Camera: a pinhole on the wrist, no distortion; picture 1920 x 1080 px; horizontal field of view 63.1 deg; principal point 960.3 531.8 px. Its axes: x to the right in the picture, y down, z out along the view. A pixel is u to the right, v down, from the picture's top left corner.
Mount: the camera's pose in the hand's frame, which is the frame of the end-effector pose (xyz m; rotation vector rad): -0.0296 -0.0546 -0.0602 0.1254 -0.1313 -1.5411
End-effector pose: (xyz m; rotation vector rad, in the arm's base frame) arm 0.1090 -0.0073 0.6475 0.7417 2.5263 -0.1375
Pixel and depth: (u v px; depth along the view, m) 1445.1 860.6 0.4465
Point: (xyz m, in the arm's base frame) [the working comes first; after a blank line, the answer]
In the camera's frame: 0.1384 0.0939 0.4465

0.1858 -0.2622 0.2977
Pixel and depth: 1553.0 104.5 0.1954
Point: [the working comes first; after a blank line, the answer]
In the camera's frame: 0.0741 -0.0534 0.1954

0.1760 -0.1996 0.5890
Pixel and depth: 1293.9 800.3 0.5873
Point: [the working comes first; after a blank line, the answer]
In the camera's frame: 0.1253 0.1009 0.5873

0.2660 -0.2908 0.1846
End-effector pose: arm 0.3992 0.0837 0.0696 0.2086 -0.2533 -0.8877
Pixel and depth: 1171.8 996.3 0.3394
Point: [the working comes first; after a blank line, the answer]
In the camera's frame: 0.0459 0.1008 0.3394

0.2487 -0.0100 0.3209
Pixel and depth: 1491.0 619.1 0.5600
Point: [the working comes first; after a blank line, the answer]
In the camera's frame: 0.1901 0.0313 0.5600

0.0176 -0.0356 0.4632
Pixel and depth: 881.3 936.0 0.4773
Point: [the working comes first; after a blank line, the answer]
In the camera's frame: -0.0241 0.1234 0.4773

0.2574 0.0247 0.4731
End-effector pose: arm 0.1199 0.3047 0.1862 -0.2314 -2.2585 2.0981
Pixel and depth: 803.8 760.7 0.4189
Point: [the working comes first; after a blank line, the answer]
In the camera's frame: -0.0419 0.0613 0.4189

0.1071 -0.0598 0.1707
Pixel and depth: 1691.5 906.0 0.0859
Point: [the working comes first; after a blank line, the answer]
In the camera's frame: 0.0402 0.0206 0.0859

0.1310 0.2673 0.2790
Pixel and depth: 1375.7 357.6 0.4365
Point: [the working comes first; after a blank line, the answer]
In the camera's frame: 0.1160 -0.0486 0.4365

0.2009 -0.0864 0.3375
